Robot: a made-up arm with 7 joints. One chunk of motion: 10 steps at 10 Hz.
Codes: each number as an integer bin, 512 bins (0 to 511) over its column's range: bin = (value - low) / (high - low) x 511, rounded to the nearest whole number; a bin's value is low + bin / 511 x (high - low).
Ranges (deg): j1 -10..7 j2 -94..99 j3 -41..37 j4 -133..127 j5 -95..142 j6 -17..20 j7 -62..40
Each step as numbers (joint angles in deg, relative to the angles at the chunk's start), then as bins.
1 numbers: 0.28 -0.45 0.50 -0.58 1.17 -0.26 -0.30
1 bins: 309 248 272 260 207 231 309
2 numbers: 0.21 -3.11 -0.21 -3.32 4.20 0.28 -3.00
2 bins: 307 241 267 255 214 239 296
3 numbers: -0.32 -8.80 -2.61 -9.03 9.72 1.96 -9.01
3 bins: 291 226 252 244 226 262 265
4 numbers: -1.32 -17.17 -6.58 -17.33 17.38 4.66 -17.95
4 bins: 261 203 225 227 242 299 221
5 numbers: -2.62 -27.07 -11.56 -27.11 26.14 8.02 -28.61
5 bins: 222 177 193 208 261 346 167
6 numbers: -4.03 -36.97 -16.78 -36.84 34.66 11.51 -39.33
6 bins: 179 151 159 189 280 394 114
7 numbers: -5.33 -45.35 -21.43 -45.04 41.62 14.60 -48.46
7 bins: 140 129 128 173 295 436 68
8 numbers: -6.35 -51.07 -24.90 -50.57 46.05 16.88 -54.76
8 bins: 110 114 105 162 304 468 36
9 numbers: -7.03 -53.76 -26.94 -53.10 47.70 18.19 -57.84
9 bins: 89 107 92 157 308 486 21
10 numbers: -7.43 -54.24 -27.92 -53.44 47.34 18.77 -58.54
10 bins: 77 105 86 156 307 494 17
